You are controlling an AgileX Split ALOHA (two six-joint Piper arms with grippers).
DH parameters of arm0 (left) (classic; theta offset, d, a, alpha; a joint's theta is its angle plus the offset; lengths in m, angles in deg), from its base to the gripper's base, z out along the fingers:
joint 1: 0 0.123 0 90
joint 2: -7.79 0 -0.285 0
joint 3: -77.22 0 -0.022 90
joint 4: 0 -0.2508 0 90
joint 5: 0 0 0.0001 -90
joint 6: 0 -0.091 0 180
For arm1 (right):
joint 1: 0 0.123 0 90
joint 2: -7.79 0 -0.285 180
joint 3: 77.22 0 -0.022 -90
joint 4: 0 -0.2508 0 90
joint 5: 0 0 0.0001 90
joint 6: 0 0.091 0 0
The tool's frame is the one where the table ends.
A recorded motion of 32 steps. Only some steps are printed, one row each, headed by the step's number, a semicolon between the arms.
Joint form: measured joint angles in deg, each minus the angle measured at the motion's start. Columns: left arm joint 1, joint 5, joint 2, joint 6, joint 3, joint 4; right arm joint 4, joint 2, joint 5, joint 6, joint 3, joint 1.
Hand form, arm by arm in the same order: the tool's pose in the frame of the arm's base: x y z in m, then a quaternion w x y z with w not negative. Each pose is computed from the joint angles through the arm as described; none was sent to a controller.
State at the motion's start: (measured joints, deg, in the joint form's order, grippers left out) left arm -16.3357 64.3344 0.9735 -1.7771 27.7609 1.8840; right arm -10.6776 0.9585 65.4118 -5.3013 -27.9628 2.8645
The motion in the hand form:
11: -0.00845 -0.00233 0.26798 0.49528 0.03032 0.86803 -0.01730; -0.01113 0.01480 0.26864 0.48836 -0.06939 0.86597 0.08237
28: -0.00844 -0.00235 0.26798 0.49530 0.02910 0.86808 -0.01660; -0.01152 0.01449 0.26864 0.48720 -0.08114 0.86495 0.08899
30: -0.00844 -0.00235 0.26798 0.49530 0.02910 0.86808 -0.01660; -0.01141 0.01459 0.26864 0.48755 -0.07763 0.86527 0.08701
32: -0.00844 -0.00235 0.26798 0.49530 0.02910 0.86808 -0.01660; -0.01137 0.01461 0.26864 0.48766 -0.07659 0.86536 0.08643
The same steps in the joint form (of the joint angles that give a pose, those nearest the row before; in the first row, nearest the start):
11: 14.26 0.00 0.00 0.00 0.00 -0.04; 0.00 0.00 0.00 0.00 0.00 0.00
28: 14.42 0.00 0.00 0.00 0.00 -0.05; 0.00 0.00 0.00 0.00 0.00 1.56
30: 14.42 0.00 0.00 0.00 0.00 -0.05; 0.00 0.00 0.00 0.00 0.00 1.09
32: 14.42 0.00 0.00 0.00 0.00 -0.05; 0.00 0.00 0.00 0.00 0.00 0.96

